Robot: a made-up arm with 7 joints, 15 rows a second.
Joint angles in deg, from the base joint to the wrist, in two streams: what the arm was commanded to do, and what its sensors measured. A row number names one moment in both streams.
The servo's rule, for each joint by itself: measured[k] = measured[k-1] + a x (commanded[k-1-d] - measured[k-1]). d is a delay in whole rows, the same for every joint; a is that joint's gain. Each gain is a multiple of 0.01, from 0.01 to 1. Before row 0 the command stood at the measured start. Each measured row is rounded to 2 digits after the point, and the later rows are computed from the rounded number. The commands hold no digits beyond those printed.
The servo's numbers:
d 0
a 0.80 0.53 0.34 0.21 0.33 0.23 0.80
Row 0, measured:
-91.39, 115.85, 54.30, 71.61, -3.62, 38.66, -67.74
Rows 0 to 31, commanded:
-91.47, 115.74, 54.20, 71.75, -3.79, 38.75, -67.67
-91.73, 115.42, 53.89, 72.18, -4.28, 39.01, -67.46
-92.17, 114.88, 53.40, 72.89, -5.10, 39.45, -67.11
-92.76, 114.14, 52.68, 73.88, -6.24, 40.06, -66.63
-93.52, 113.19, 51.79, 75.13, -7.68, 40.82, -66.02
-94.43, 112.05, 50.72, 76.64, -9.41, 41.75, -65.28
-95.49, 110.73, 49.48, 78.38, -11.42, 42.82, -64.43
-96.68, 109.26, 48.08, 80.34, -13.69, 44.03, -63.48
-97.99, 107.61, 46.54, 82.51, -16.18, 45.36, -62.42
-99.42, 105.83, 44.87, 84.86, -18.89, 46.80, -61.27
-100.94, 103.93, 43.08, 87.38, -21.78, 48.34, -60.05
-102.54, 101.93, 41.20, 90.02, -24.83, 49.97, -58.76
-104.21, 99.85, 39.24, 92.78, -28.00, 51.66, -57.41
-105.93, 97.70, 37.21, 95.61, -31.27, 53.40, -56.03
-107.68, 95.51, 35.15, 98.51, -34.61, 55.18, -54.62
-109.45, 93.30, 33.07, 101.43, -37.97, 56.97, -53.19
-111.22, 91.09, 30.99, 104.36, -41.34, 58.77, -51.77
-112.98, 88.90, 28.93, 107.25, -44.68, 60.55, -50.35
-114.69, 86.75, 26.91, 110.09, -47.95, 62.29, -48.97
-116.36, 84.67, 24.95, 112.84, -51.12, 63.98, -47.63
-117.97, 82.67, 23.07, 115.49, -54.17, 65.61, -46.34
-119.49, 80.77, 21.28, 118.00, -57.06, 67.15, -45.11
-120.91, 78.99, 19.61, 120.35, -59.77, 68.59, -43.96
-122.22, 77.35, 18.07, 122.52, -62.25, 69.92, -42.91
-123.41, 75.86, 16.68, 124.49, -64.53, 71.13, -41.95
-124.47, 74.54, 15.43, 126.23, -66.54, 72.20, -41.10
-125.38, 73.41, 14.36, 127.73, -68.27, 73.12, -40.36
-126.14, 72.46, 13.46, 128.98, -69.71, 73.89, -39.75
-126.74, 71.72, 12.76, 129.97, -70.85, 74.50, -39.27
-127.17, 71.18, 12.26, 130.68, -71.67, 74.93, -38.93
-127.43, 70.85, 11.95, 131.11, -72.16, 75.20, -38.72
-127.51, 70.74, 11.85, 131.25, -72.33, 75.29, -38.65
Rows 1 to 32, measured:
-91.45, 115.79, 54.27, 71.64, -3.68, 38.68, -67.68
-91.67, 115.59, 54.14, 71.75, -3.88, 38.76, -67.50
-92.07, 115.21, 53.89, 71.99, -4.28, 38.92, -67.19
-92.62, 114.64, 53.48, 72.39, -4.93, 39.18, -66.74
-93.34, 113.87, 52.91, 72.97, -5.84, 39.56, -66.16
-94.21, 112.91, 52.17, 73.74, -7.02, 40.06, -65.46
-95.23, 111.75, 51.26, 74.71, -8.47, 40.69, -64.64
-96.39, 110.43, 50.18, 75.89, -10.19, 41.46, -63.71
-97.67, 108.94, 48.94, 77.28, -12.17, 42.36, -62.68
-99.07, 107.29, 47.56, 78.87, -14.39, 43.38, -61.55
-100.57, 105.51, 46.04, 80.66, -16.83, 44.52, -60.35
-102.15, 103.61, 44.39, 82.63, -19.47, 45.77, -59.08
-103.80, 101.62, 42.64, 84.76, -22.28, 47.12, -57.74
-105.50, 99.54, 40.79, 87.04, -25.25, 48.56, -56.37
-107.24, 97.40, 38.87, 89.45, -28.34, 50.08, -54.97
-109.01, 95.23, 36.90, 91.97, -31.52, 51.66, -53.55
-110.78, 93.04, 34.89, 94.57, -34.76, 53.30, -52.13
-112.54, 90.85, 32.86, 97.23, -38.03, 54.97, -50.71
-114.26, 88.68, 30.84, 99.93, -41.30, 56.65, -49.32
-115.94, 86.55, 28.84, 102.64, -44.54, 58.34, -47.97
-117.56, 84.49, 26.88, 105.34, -47.72, 60.01, -46.67
-119.10, 82.52, 24.98, 108.00, -50.80, 61.65, -45.42
-120.55, 80.65, 23.15, 110.59, -53.76, 63.25, -44.25
-121.89, 78.90, 21.42, 113.10, -56.56, 64.78, -43.18
-123.11, 77.29, 19.81, 115.49, -59.19, 66.24, -42.20
-124.20, 75.83, 18.32, 117.75, -61.62, 67.61, -41.32
-125.14, 74.55, 16.97, 119.85, -63.81, 68.88, -40.55
-125.94, 73.44, 15.78, 121.77, -65.76, 70.03, -39.91
-126.58, 72.53, 14.75, 123.49, -67.44, 71.06, -39.40
-127.05, 71.81, 13.90, 125.00, -68.84, 71.95, -39.02
-127.35, 71.30, 13.24, 126.28, -69.94, 72.70, -38.78
-127.48, 71.00, 12.77, 127.32, -70.73, 73.30, -38.68

